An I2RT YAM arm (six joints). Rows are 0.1 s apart.
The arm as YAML. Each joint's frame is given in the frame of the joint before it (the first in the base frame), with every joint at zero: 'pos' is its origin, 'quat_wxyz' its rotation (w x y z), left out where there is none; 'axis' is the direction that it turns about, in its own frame. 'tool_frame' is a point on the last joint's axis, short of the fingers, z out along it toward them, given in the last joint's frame.
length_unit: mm
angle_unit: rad
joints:
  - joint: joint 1
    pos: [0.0, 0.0, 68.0]
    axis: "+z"
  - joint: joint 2
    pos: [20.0, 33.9, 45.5]
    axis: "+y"
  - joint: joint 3
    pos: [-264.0, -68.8, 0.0]
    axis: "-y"
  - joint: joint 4
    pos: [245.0, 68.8, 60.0]
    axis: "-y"
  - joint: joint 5
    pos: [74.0, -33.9, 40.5]
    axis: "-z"
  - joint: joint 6
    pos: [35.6, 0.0, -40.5]
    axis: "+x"
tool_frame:
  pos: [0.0, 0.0, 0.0]
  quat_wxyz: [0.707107, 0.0, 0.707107, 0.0]
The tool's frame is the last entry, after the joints.
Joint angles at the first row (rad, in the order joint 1, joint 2, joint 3, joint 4, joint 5, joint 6):
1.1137, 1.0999, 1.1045, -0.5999, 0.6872, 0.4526
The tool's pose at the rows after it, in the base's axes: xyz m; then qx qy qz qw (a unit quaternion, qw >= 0):
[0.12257, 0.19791, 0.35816, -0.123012, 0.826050, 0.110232, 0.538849]
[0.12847, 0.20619, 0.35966, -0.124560, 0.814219, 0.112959, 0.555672]
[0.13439, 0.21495, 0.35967, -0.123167, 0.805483, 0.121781, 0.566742]
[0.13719, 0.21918, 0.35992, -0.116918, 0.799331, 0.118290, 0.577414]
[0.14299, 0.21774, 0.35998, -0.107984, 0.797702, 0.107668, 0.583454]
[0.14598, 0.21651, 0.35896, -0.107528, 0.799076, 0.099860, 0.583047]
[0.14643, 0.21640, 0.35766, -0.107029, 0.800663, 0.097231, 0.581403]
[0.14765, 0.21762, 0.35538, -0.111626, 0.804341, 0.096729, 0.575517]
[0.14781, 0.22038, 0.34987, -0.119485, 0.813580, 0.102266, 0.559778]
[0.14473, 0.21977, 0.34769, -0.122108, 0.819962, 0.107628, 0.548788]
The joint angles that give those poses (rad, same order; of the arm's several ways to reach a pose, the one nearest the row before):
1.1136, 1.0984, 1.1045, -0.5432, 0.6888, 0.4157
1.1076, 1.1242, 1.1045, -0.4635, 0.6949, 0.3729
1.1014, 1.1534, 1.1045, -0.3898, 0.6888, 0.3498
1.1014, 1.1689, 1.1045, -0.3499, 0.7102, 0.3360
1.0801, 1.1750, 1.1045, -0.3345, 0.7210, 0.3237
1.0677, 1.1781, 1.1045, -0.3375, 0.7210, 0.3161
1.0661, 1.1796, 1.1029, -0.3421, 0.7225, 0.3191
1.0630, 1.1872, 1.1044, -0.3512, 0.7102, 0.3221
1.0646, 1.1995, 1.1045, -0.3757, 0.6812, 0.3450
1.0723, 1.1950, 1.1030, -0.4049, 0.6673, 0.3697

